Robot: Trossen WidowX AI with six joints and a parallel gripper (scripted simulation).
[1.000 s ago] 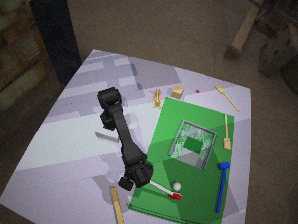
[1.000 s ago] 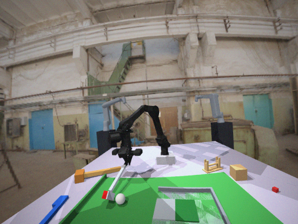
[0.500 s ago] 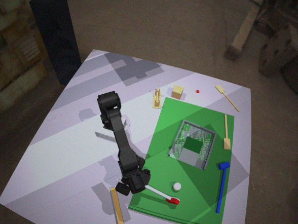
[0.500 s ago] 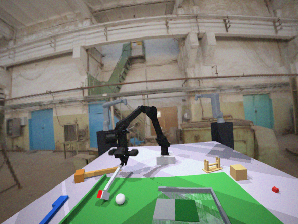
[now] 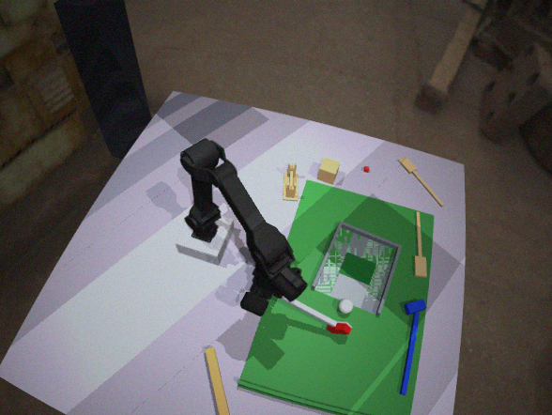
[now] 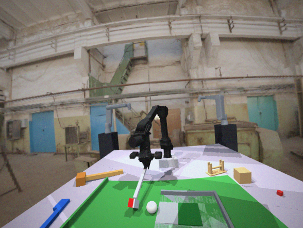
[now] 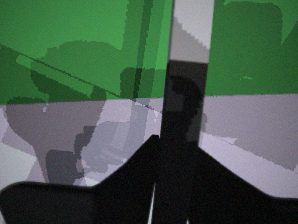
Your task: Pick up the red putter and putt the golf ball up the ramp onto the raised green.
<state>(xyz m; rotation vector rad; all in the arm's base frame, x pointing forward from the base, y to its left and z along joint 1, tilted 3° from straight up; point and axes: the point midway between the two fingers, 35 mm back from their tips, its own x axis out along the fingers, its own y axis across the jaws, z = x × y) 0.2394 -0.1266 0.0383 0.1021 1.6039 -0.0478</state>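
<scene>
My gripper tip is now 120 mm short of the red putter and 10 mm to the left of it. Also, from my gripper tip: green mat 240 mm ahead, 110 mm to the left, 70 mm below; wooden rack 50 mm behind, 420 mm to the left, 40 mm below; white golf ball 230 mm ahead, 50 mm to the left, 50 mm below.
</scene>
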